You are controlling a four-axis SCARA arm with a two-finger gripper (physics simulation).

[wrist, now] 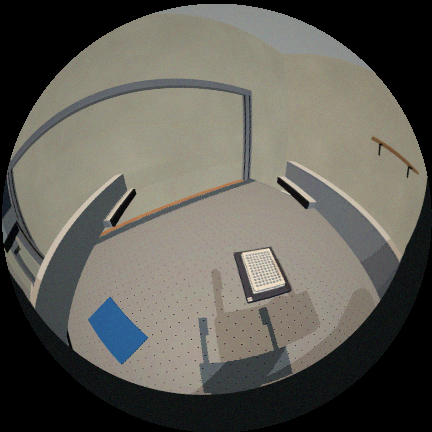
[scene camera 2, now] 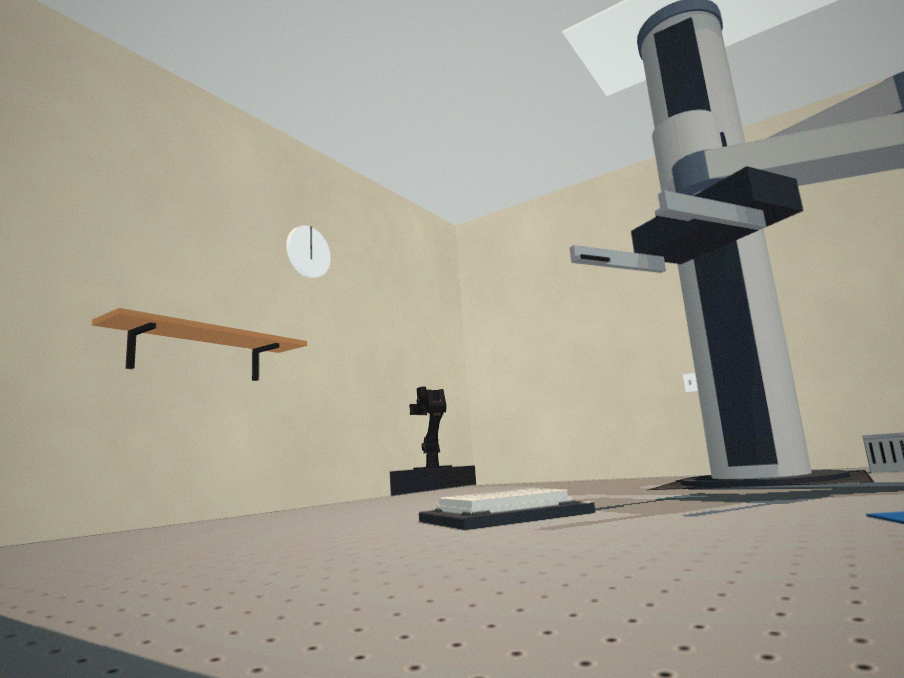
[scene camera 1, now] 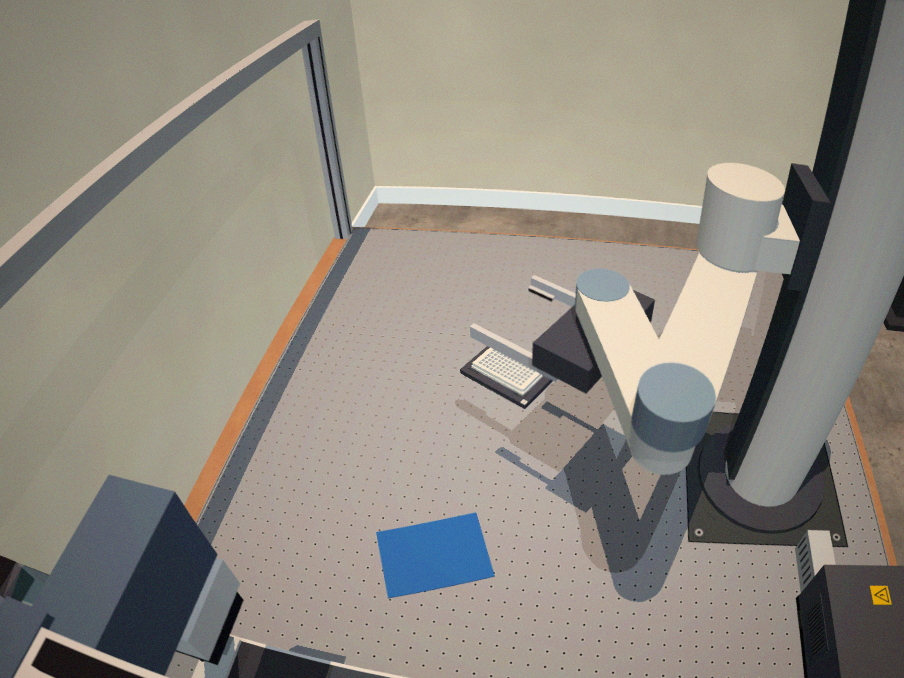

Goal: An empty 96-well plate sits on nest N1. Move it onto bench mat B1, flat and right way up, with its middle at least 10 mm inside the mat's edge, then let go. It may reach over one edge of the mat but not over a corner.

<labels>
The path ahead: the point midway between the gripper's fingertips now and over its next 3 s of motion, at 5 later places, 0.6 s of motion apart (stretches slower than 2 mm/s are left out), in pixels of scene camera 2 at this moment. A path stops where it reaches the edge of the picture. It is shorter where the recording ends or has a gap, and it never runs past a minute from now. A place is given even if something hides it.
The gripper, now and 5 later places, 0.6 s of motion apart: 612, 230; 536, 320; 476, 409; 481, 472; 482, 498; 476, 421
</labels>
